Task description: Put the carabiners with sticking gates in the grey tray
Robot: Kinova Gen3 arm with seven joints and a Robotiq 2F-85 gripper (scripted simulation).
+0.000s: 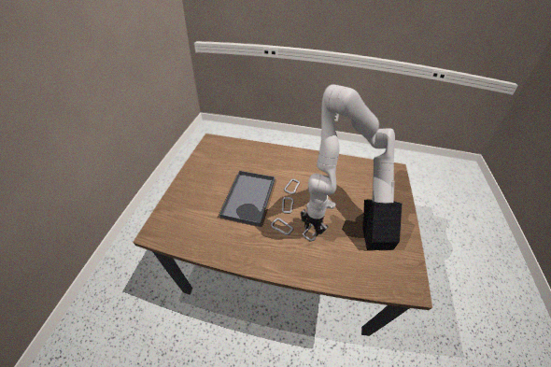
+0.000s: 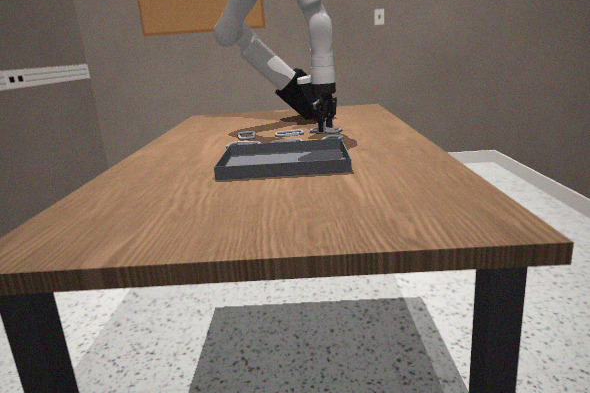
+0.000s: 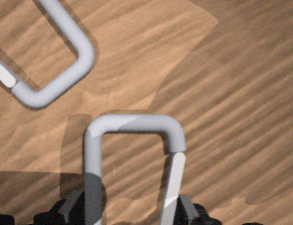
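The carabiner gate lies 3 cm behind my hand, 1 cm to the right of it and 1 cm below it. Also, from my hand: grey tray: 34 cm ahead, 11 cm to the right, 1 cm below.
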